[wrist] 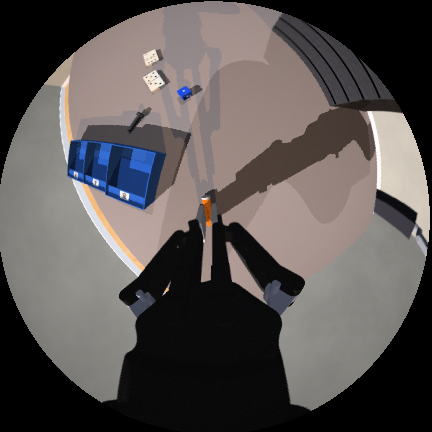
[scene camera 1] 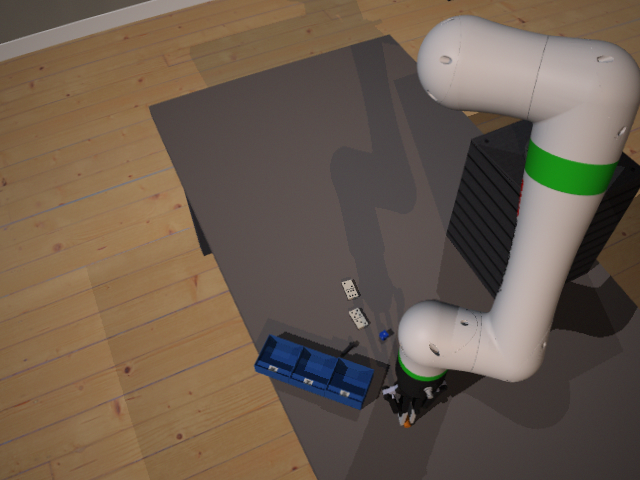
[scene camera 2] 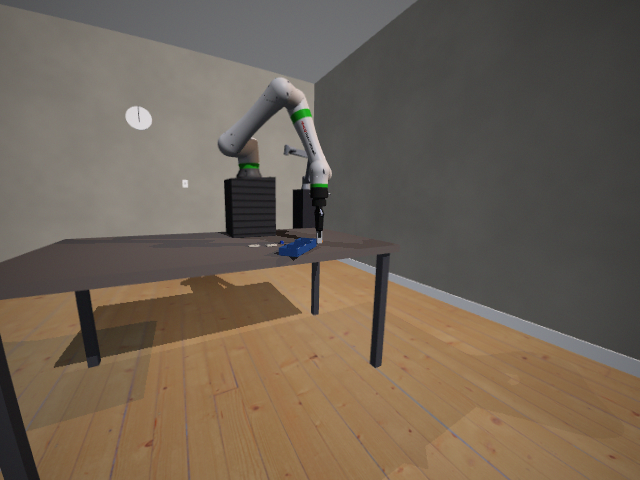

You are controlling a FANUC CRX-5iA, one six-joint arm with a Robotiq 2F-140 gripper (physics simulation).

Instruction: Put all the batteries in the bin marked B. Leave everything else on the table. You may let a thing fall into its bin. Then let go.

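Pixels of known places: gripper, fingertip midpoint: (wrist: pixel 208 211) (scene camera 1: pixel 405 418) (scene camera 2: pixel 319 242); arm's base at its link origin: (scene camera 2: pixel 250 178).
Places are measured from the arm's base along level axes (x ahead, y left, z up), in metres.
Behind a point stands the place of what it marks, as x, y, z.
An orange battery (scene camera 1: pixel 407 424) @(0.513, 0.194, -0.346) (wrist: pixel 208 216) @(0.506, 0.182, -0.347) is between the fingertips of my gripper (scene camera 1: pixel 406 419) @(0.505, 0.178, -0.360) (scene camera 2: pixel 319 239) @(0.505, 0.178, -0.360) (wrist: pixel 208 211) @(0.505, 0.178, -0.360), which is shut on it, low at the table surface. The battery cannot be made out in scene camera 2. The bin marked B (scene camera 1: pixel 351 376) @(0.547, 0.035, -0.354) (wrist: pixel 134 172) @(0.566, 0.049, -0.354) is the end compartment of the blue three-part bin row, the one nearest my gripper. The gripper is beside this bin, outside it. In the wrist view the bin lies to the left of the fingers. No battery shows in the visible parts of the bins.
Two white dominoes (scene camera 1: pixel 349 289) @(0.420, -0.154, -0.353) (scene camera 1: pixel 358 317) @(0.446, -0.079, -0.355) (wrist: pixel 151 57) @(0.418, -0.147, -0.353) (wrist: pixel 153 80) @(0.448, -0.074, -0.354), a blue die (scene camera 1: pixel 384 335) @(0.427, -0.003, -0.345) (wrist: pixel 184 92) @(0.426, -0.002, -0.345) and a dark bolt (scene camera 1: pixel 349 347) @(0.510, -0.025, -0.352) (wrist: pixel 136 122) @(0.512, -0.022, -0.355) lie beyond the bins. The bolt is close behind the bin row. A black ribbed pedestal (scene camera 1: pixel 475 206) @(0.117, -0.087, -0.169) (scene camera 2: pixel 250 206) @(0.123, -0.051, -0.175) stands farther off.
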